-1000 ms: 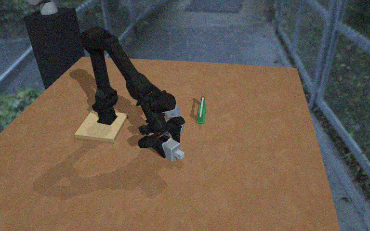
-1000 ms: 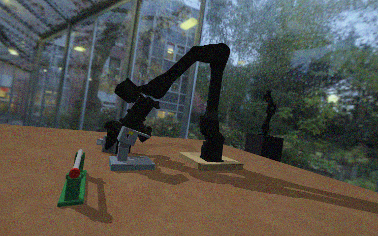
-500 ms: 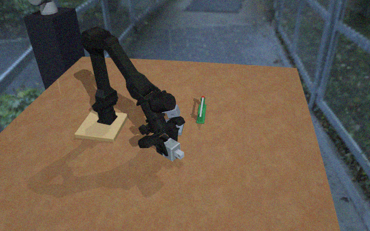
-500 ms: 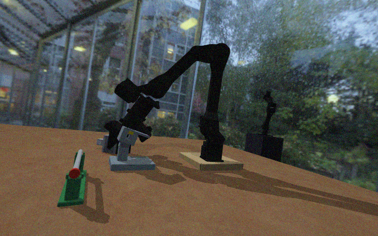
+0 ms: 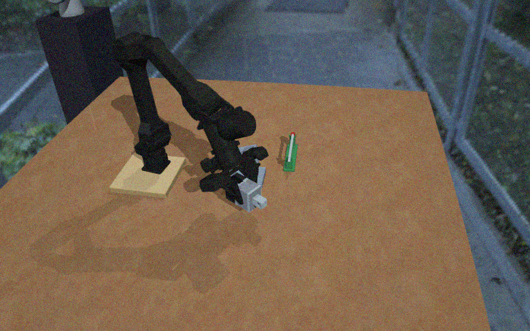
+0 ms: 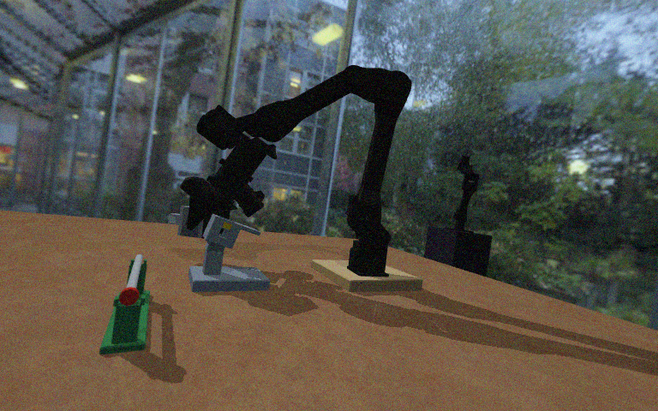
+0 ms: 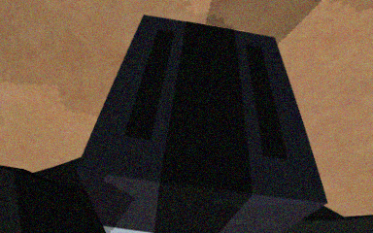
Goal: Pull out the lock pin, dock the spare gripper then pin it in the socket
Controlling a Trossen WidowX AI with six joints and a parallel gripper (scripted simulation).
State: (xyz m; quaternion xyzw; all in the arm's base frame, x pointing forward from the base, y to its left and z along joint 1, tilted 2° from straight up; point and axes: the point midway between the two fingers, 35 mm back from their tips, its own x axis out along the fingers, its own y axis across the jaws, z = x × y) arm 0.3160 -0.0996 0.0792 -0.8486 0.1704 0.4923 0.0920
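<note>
Now: gripper tip 6 cm past the socket, 15 cm to the right of it and 1 cm above it. Also, from my gripper tip: spare gripper 1 cm above; green cradle 3 cm ahead, 29 cm to the left, 4 cm below.
</note>
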